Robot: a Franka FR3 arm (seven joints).
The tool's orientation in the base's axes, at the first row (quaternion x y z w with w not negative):
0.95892 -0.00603 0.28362 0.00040
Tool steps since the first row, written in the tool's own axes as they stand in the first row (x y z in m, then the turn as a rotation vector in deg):
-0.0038 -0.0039 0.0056 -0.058 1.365 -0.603
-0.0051 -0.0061 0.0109 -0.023 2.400 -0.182
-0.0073 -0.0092 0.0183 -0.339 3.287 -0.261
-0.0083 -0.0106 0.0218 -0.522 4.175 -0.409
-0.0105 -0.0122 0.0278 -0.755 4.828 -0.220
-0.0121 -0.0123 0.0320 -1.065 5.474 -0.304
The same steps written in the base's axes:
-0.0001 0.0039 -0.0068 -0.393 -1.362 0.471
0.0017 0.0061 -0.0119 -0.147 -2.399 0.134
0.0039 0.0092 -0.0193 -0.465 -3.282 0.026
0.0050 0.0106 -0.0228 -0.710 -4.167 0.048
0.0065 0.0122 -0.0290 -0.810 -4.818 -0.239
0.0074 0.0123 -0.0334 -1.123 -5.460 -0.339

